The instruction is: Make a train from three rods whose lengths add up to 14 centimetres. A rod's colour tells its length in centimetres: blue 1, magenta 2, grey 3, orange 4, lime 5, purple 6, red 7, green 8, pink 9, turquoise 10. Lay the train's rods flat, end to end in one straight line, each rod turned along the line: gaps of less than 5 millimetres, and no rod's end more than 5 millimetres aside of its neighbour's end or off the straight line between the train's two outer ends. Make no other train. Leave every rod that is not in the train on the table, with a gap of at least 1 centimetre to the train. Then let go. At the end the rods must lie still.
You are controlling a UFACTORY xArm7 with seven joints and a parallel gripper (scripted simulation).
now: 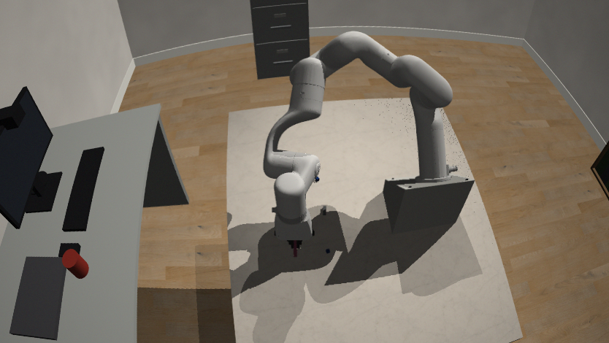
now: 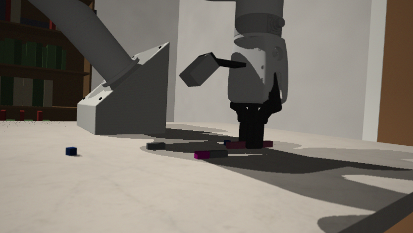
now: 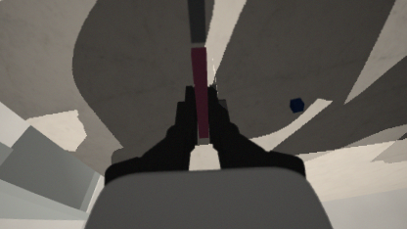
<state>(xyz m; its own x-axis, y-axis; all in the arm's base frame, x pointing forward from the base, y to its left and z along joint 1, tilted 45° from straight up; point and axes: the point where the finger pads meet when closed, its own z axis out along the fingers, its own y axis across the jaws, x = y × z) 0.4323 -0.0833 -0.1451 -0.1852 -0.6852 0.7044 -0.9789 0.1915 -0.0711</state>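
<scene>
The magenta rod lies 90 mm to the right of my hand, 30 mm below it and 20 mm behind it. The rest, counted from my hand: pink rod (20 mm below); then grey rod (110 mm to the right, 110 mm behind, 30 mm below).
</scene>
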